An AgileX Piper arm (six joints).
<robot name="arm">
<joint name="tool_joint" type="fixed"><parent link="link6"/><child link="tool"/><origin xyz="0 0 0" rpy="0 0 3.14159"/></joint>
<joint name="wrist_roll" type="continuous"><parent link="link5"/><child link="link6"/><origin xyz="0 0.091 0" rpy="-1.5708 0 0"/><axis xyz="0 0 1"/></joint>
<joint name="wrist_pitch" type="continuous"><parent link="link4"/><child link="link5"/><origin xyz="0 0 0" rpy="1.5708 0 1.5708"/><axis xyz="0 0 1"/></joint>
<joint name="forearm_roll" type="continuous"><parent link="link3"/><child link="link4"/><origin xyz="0.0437 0.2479 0" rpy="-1.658 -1.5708 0"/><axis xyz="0 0 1"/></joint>
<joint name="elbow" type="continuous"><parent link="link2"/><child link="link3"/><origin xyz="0.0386 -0.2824 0"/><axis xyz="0 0 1"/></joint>
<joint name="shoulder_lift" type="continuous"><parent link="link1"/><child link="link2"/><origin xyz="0 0 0" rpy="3.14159 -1.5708 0"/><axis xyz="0 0 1"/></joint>
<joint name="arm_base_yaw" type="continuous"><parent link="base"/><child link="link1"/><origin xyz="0 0 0.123" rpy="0 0 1.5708"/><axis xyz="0 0 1"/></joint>
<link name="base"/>
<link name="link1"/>
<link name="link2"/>
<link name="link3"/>
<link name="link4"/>
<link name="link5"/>
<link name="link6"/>
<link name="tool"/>
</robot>
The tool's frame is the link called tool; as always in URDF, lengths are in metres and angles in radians. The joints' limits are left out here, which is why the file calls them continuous.
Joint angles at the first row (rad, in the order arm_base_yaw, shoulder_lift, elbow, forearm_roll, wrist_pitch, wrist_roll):
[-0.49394 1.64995 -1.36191 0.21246 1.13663 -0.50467]
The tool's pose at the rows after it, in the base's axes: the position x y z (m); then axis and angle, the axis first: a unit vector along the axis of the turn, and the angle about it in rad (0 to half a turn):
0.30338 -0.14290 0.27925 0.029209 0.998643 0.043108 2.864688
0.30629 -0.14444 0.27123 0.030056 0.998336 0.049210 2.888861
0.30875 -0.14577 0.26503 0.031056 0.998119 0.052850 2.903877
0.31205 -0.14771 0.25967 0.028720 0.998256 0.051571 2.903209
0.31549 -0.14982 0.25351 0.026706 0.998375 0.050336 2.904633
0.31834 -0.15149 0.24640 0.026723 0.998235 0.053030 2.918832
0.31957 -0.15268 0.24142 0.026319 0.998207 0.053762 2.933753
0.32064 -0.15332 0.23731 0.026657 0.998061 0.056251 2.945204
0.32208 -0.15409 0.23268 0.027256 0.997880 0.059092 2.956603
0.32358 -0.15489 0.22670 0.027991 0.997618 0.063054 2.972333
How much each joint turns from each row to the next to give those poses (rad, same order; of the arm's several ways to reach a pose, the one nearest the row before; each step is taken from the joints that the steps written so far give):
[0.00000 0.02097 -0.00034 0.00649 0.00979 -0.00087]
[-0.00001 0.02368 -0.00003 0.00000 0.00356 -0.00031]
[0.00002 0.01831 0.00002 -0.00001 -0.00158 0.00002]
[0.00000 0.01633 -0.00001 0.00000 -0.01730 -0.00816]
[-0.00002 0.01840 0.00001 -0.00088 -0.01758 -0.00742]
[0.00002 0.02131 -0.00121 -0.00103 -0.00479 -0.00203]
[-0.00002 0.01386 -0.00003 -0.00579 0.00002 0.00010]
[0.00000 0.01151 0.00003 -0.00081 0.00096 0.00000]
[0.00002 0.01355 -0.00075 0.00000 -0.00002 0.00001]
[-0.00001 0.01672 -0.00003 0.00000 0.00099 0.00000]

